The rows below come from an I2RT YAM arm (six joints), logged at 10 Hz.
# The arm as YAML. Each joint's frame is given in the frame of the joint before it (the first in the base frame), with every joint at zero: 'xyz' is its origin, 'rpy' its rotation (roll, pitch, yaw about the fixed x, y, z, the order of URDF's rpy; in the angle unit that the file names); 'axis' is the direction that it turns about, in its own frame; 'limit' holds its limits. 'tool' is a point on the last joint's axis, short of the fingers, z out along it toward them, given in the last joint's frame.
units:
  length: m
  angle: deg
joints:
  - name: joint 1
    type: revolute
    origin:
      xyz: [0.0, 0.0, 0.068]
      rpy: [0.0, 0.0, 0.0]
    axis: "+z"
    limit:
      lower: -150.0
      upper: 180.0
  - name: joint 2
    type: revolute
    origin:
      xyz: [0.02, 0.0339, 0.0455]
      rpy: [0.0, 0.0, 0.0]
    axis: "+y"
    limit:
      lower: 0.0
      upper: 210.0
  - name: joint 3
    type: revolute
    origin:
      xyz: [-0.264, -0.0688, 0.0]
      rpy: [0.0, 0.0, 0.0]
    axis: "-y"
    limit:
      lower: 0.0
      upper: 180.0
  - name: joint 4
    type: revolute
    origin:
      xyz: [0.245, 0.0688, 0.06]
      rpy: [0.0, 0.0, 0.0]
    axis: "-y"
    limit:
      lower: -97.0
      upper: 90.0
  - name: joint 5
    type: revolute
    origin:
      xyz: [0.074, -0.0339, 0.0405]
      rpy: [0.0, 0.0, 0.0]
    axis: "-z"
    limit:
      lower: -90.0
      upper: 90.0
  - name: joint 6
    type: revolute
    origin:
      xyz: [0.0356, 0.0, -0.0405]
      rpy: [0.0, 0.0, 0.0]
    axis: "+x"
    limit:
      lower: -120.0
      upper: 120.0
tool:
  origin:
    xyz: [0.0, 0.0, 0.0]
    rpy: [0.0, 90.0, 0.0]
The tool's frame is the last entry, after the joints.
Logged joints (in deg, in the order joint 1, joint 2, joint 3, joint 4, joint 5, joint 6), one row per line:
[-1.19 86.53 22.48 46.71 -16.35 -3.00]
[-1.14 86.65 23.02 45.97 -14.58 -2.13]
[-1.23 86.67 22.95 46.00 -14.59 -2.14]
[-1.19 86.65 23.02 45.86 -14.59 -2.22]
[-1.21 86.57 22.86 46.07 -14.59 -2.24]
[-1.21 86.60 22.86 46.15 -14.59 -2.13]
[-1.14 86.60 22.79 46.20 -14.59 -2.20]
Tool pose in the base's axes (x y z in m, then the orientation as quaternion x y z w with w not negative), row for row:
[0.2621 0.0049 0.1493 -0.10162 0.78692 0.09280 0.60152]
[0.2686 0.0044 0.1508 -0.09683 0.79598 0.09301 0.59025]
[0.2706 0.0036 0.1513 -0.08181 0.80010 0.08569 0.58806]
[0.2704 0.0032 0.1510 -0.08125 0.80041 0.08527 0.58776]
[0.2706 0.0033 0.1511 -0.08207 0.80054 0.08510 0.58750]
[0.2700 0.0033 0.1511 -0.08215 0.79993 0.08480 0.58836]
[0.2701 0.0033 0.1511 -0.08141 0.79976 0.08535 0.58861]
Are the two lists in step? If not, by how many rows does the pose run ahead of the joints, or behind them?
The pose runs 1 row behind the joints: the pose in row i belongs to the joints in row i - 1.
